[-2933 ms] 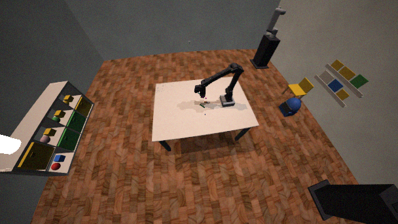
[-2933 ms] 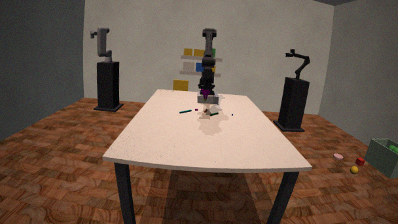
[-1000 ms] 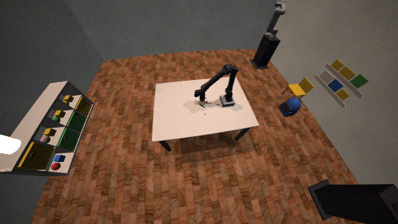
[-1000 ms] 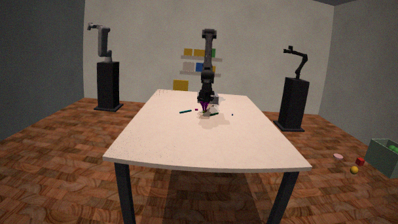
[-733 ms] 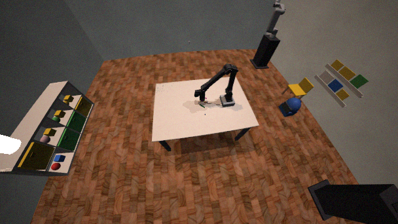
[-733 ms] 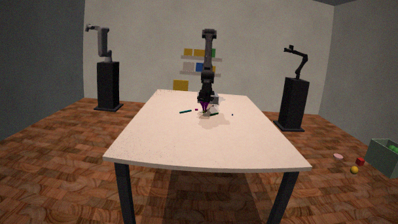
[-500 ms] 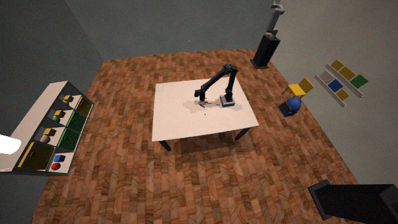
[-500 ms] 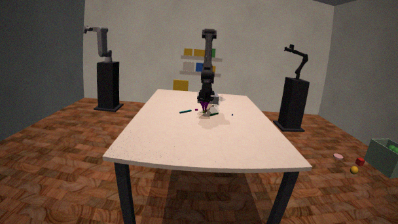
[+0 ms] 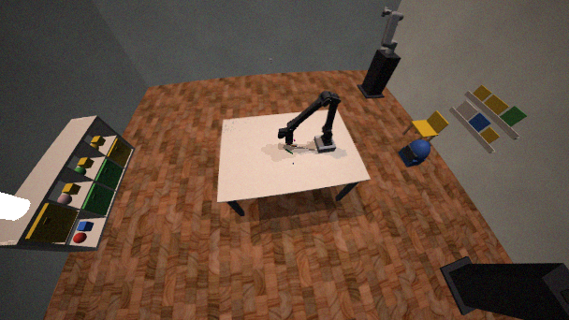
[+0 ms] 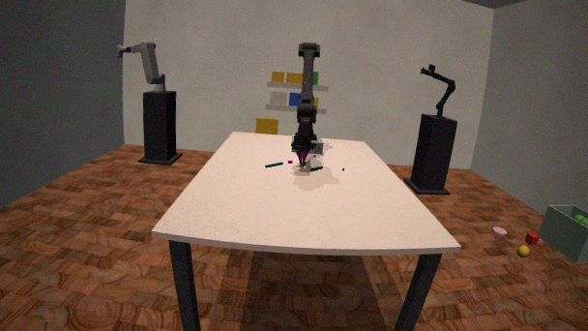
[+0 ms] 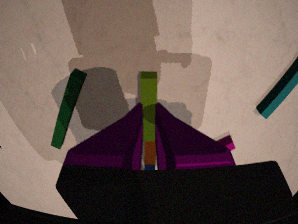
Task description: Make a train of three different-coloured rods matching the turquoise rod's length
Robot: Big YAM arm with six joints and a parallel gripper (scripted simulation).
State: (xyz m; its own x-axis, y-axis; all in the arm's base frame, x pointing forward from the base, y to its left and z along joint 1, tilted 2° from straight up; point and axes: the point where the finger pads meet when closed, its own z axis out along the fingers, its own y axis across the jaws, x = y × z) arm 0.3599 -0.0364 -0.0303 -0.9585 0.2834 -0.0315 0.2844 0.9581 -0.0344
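Right now my hand is 10 mm above the lime rod. From my hand the other things lie so: magenta rod: 70 mm behind, 50 mm to the right, 20 mm below; then orange rod: 40 mm behind, 20 mm below, 10 mm to the left; then green rod: 70 mm to the left, 20 mm below, 10 mm ahead.
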